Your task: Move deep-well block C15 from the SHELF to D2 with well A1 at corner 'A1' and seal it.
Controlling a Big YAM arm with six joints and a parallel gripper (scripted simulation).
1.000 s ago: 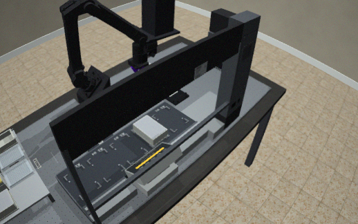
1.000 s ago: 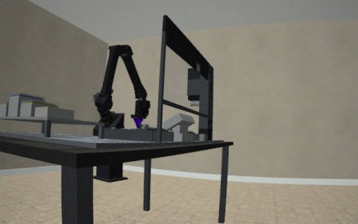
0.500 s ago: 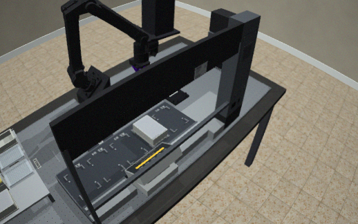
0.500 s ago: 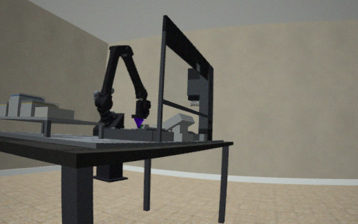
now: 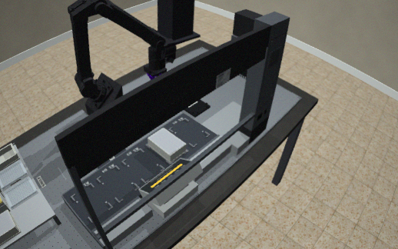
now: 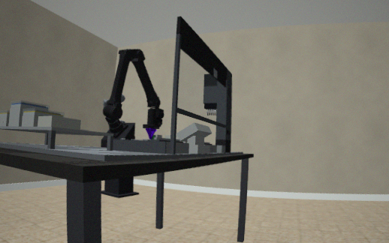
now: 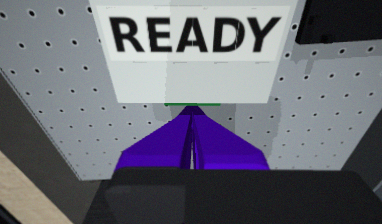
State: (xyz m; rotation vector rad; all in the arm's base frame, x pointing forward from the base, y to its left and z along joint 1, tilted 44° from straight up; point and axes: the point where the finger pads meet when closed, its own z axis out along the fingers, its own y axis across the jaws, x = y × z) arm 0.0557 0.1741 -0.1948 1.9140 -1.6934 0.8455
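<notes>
The green ready key lies 3 cm to the left of my hand. Round my hand: regrip nest RG 38 cm to the right, 21 cm ahead, 7 cm below; RG nest label 38 cm to the right, 21 cm ahead, 7 cm below; tall column 46 cm ahead, 19 cm above, 18 cm to the left.
</notes>
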